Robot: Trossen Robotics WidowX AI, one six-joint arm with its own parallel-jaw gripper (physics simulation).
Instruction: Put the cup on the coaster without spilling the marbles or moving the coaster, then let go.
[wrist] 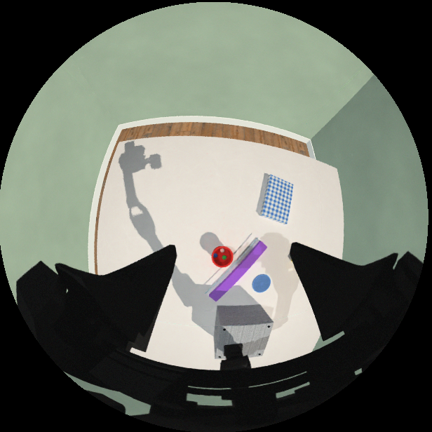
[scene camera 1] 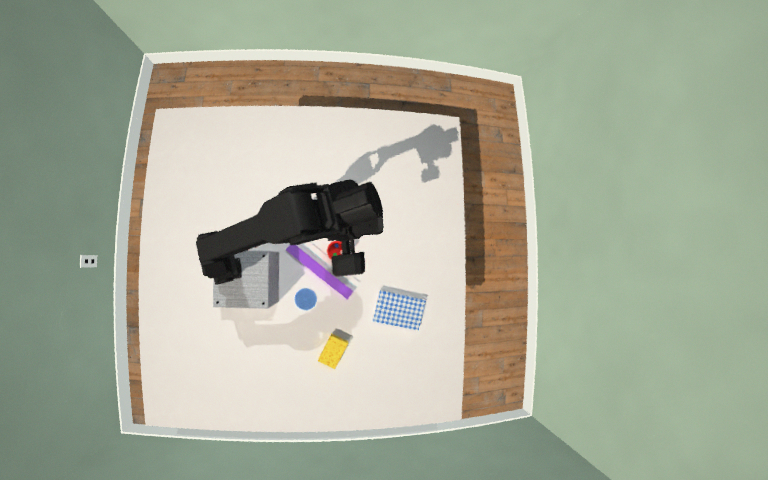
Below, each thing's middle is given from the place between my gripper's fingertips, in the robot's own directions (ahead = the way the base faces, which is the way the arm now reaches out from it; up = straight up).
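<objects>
Long purple bar (wrist: 231,276): my hand well above it, a good way past it, slightly to the left of it.
</objects>
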